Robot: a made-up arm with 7 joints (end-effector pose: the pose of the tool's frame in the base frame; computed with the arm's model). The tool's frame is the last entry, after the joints. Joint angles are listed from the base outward.
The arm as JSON. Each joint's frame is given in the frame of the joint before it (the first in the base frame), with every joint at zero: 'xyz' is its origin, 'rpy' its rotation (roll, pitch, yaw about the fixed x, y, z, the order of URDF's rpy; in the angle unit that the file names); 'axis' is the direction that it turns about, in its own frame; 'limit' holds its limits. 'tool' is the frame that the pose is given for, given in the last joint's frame.
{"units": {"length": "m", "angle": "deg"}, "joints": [
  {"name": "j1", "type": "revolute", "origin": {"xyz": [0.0, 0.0, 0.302], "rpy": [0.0, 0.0, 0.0]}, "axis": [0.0, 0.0, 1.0], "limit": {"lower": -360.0, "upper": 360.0}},
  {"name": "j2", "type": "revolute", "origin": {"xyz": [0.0, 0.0, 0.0], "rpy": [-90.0, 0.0, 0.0]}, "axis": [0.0, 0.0, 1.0], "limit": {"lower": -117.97, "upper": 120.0}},
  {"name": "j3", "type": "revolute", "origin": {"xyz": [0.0, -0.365, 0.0], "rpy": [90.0, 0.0, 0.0]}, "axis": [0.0, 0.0, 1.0], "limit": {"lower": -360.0, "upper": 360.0}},
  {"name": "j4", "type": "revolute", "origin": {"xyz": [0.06, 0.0, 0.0], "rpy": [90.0, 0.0, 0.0]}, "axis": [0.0, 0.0, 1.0], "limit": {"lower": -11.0, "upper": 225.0}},
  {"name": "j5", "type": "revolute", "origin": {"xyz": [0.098, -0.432, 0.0], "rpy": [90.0, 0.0, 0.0]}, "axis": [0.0, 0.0, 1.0], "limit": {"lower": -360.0, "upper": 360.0}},
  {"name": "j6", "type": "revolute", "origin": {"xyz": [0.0, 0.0, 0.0], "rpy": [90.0, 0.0, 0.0]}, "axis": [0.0, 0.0, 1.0], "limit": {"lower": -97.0, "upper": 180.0}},
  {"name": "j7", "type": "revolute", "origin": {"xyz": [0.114, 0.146, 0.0], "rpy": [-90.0, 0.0, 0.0]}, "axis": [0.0, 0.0, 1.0], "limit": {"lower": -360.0, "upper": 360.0}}
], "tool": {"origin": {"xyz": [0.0, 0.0, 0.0], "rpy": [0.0, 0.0, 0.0]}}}
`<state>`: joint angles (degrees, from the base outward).
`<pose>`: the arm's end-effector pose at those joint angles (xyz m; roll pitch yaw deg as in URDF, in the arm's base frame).
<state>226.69 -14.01 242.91 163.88 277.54 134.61 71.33</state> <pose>0.2625 0.2911 1.0081 -158.50 -28.17 -39.68</pose>
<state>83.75 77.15 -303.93 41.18 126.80 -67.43 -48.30</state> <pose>-0.1579 0.1516 0.0360 133.71 18.74 57.32</pose>
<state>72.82 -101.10 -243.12 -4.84 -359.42 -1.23 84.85</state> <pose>-0.1215 0.2907 0.2465 66.18 -56.94 179.83</pose>
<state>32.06 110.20 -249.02 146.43 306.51 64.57 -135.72</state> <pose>0.5402 0.7520 0.0539 121.11 -34.31 -160.87</pose>
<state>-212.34 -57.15 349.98 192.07 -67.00 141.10 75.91</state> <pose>0.6437 -0.2240 0.6394 -102.62 51.40 7.54</pose>
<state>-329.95 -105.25 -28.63 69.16 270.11 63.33 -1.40</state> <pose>-0.1333 -0.5201 0.7560 101.43 -85.38 28.53</pose>
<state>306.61 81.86 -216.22 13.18 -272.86 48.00 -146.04</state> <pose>-0.0278 0.2851 0.5257 49.63 -47.96 -75.10</pose>
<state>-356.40 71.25 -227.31 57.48 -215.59 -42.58 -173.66</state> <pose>-0.0212 0.3822 0.5231 -138.03 -62.64 105.67</pose>
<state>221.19 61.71 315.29 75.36 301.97 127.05 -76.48</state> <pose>-0.5478 0.1186 0.2193 -16.19 40.57 16.79</pose>
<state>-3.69 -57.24 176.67 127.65 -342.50 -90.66 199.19</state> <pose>-0.7101 0.0990 0.5677 19.79 13.17 -167.58</pose>
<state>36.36 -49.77 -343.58 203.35 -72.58 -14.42 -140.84</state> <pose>-0.6925 -0.4436 0.5847 59.50 -70.11 -30.49</pose>
